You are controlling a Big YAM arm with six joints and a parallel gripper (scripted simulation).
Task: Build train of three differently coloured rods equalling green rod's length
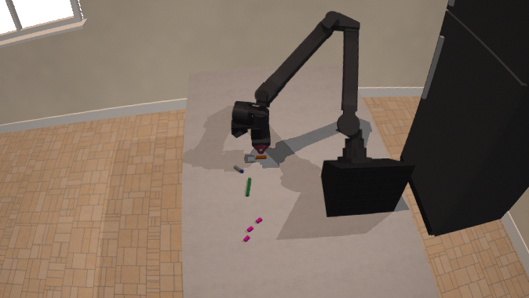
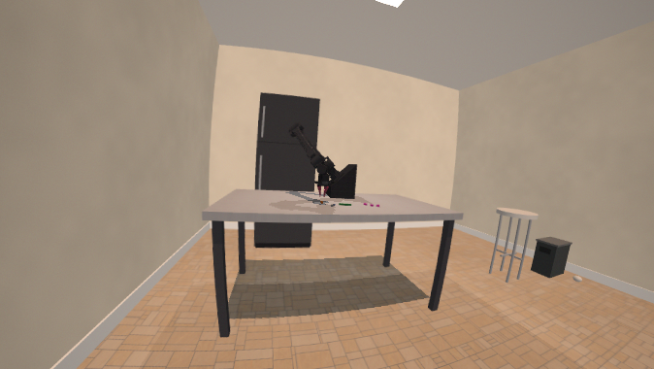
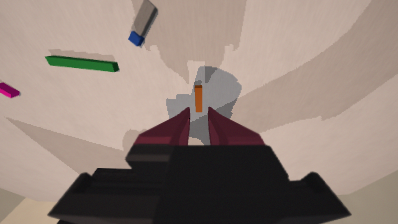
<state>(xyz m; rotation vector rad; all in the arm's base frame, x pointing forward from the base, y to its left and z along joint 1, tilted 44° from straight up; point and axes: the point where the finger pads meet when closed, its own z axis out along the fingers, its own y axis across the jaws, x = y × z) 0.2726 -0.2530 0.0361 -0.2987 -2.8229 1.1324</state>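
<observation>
Right now my hand is 40 mm above the orange rod. From my hand the other things lie so: blue rod (80 mm ahead, 60 mm to the left, 40 mm below); then green rod (70 mm ahead, 130 mm to the left, 40 mm below); then grey rod (100 mm ahead, 40 mm to the left, 40 mm below).
</observation>
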